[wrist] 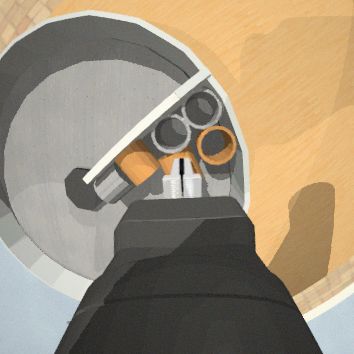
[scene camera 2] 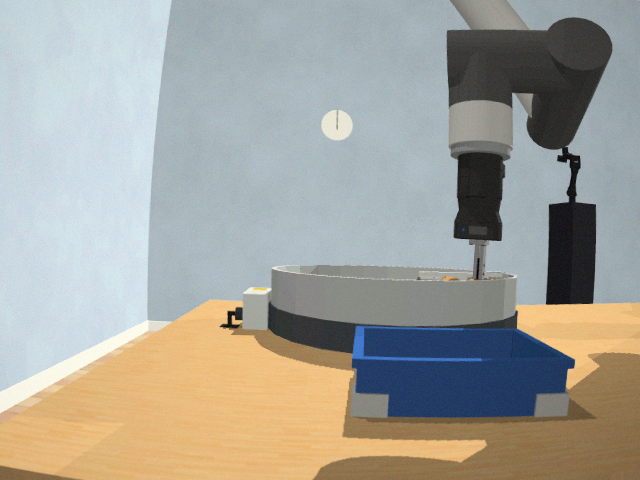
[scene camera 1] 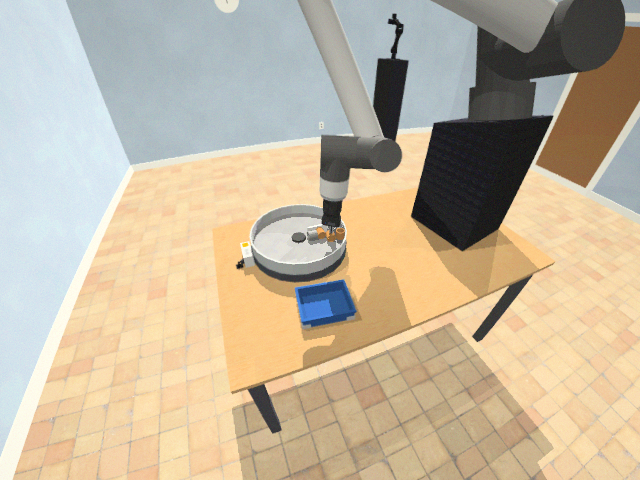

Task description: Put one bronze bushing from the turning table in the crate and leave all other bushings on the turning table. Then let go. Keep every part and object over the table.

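Places are measured from the arm's base along level axes (x right, y back, z down), in centimetres.
Pixels of known places: gripper, fingertip midpoint: (wrist: 181, 168) (scene camera 2: 478, 279) (scene camera 1: 331, 232); arm's base, origin of the base link: (scene camera 1: 498, 118).
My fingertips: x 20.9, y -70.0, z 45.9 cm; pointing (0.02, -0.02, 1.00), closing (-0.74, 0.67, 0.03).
Note:
Ahead of a thing's pixels: the offset from my fingertips to its top centre. "pt": to the spot under its first point.
My gripper (scene camera 1: 331, 230) (scene camera 2: 479, 276) (wrist: 181, 168) points down inside the turning table (scene camera 1: 294, 267) (scene camera 2: 361, 299) (wrist: 75, 37), fingers together with nothing visible between them. A bronze bushing @[dx -0.1, dy -0.4, dz +0.0 cm] (wrist: 170, 163) lies tilted right at the fingertips, partly hidden by them. A second bronze bushing @[dx +4.1, dy -3.1, dz +0.0 cm] (scene camera 1: 321, 234) (wrist: 137, 162) lies to its left in the wrist view. A third bronze bushing @[dx -1.2, dy +4.0, dz +0.0 cm] (scene camera 1: 340, 233) (wrist: 233, 146) stands upright to the right. Two grey bushings stand upright beyond them, and a grey bushing @[dx +4.9, dy -6.8, dz +0.0 cm] (wrist: 112, 185) lies near the hub. The blue crate @[dx -25.8, dy -20.6, dz +4.1 cm] (scene camera 1: 328, 318) (scene camera 2: 460, 382) stands in front of the turning table.
A pale divider bar @[pt dx +5.5, dy +1.4, dz -0.8 cm] (wrist: 145, 122) runs from near the dark hub @[dx +8.3, dy -11.9, dz +3.0 cm] (wrist: 82, 190) to the rim, beside the bushings. The turning table's wall curves close to the right of the upright bushings in the wrist view. A white box @[pt dx +9.6, dy -35.5, dz +3.3 cm] (scene camera 1: 247, 254) (scene camera 2: 256, 310) adjoins the turning table at its left.

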